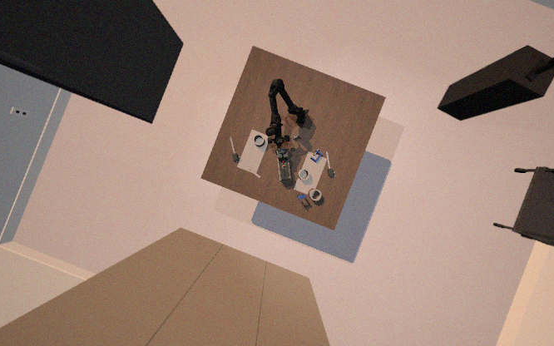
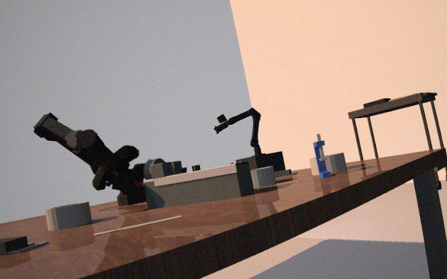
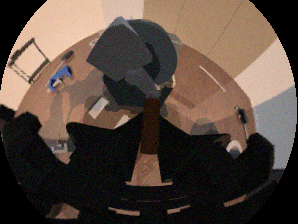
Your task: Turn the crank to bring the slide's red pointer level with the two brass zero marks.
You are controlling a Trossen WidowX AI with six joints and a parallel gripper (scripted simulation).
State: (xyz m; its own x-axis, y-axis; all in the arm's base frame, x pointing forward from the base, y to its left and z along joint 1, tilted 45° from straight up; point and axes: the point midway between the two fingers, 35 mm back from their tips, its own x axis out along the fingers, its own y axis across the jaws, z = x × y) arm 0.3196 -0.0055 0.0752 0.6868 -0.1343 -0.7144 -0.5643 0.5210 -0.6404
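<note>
The crank handle is 1 cm behind my gripper tip, 1 cm to the right of it and 3 cm above it. Round my gripper tip: red pointer 10 cm ahead, 9 cm to the left, 4 cm above; thin white rod 30 cm ahead, 10 cm to the right, 4 cm below.
</note>
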